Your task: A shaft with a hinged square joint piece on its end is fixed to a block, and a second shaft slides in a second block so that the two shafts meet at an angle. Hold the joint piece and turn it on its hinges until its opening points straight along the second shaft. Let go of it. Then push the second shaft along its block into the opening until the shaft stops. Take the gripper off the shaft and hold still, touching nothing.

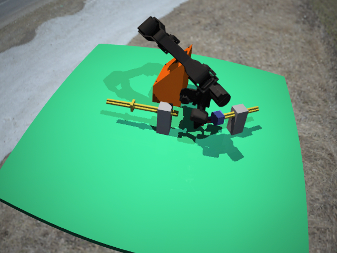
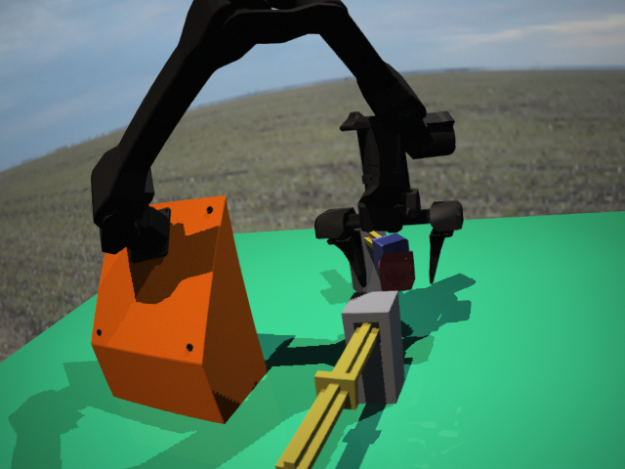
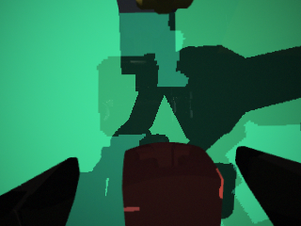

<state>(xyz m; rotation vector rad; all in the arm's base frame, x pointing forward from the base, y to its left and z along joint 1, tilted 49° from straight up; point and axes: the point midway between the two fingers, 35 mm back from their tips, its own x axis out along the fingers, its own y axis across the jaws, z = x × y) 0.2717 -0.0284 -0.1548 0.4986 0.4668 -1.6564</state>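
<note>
Right now the red joint piece is 2 cm to the left of my gripper tip and 1 cm above it.
</note>
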